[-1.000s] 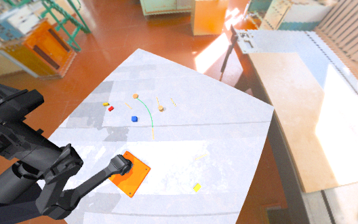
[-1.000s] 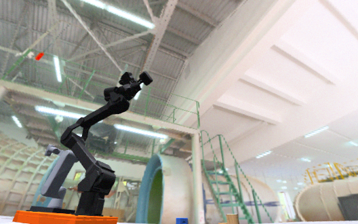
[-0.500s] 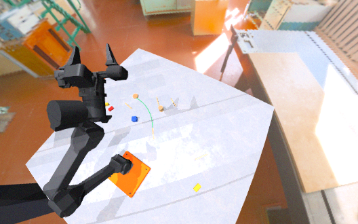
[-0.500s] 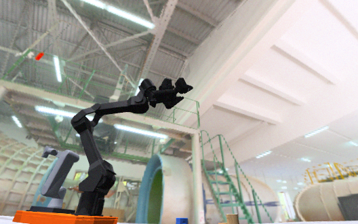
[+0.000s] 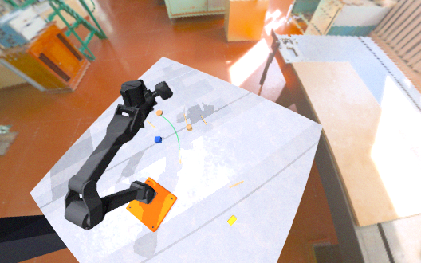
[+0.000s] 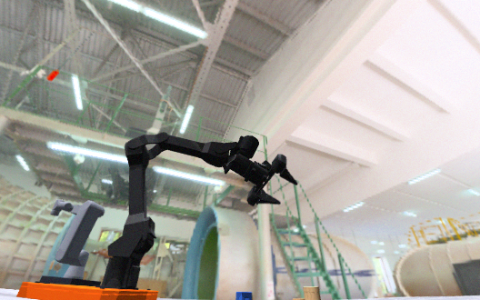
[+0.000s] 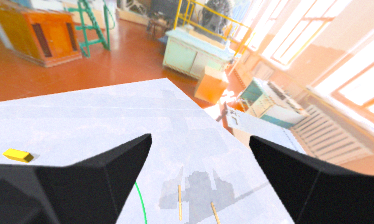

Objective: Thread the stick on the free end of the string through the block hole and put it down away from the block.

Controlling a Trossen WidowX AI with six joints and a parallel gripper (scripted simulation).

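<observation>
Right now my gripper tip is 28 cm above the blue cube and 14 cm past it. From my gripper tip the other things lie so: thin wooden stick (29 cm below, 16 cm to the right, 14 cm behind); tan wooden block (28 cm below, 11 cm to the right, 1 cm ahead); round wooden button (29 cm below, 12 cm to the left).
</observation>
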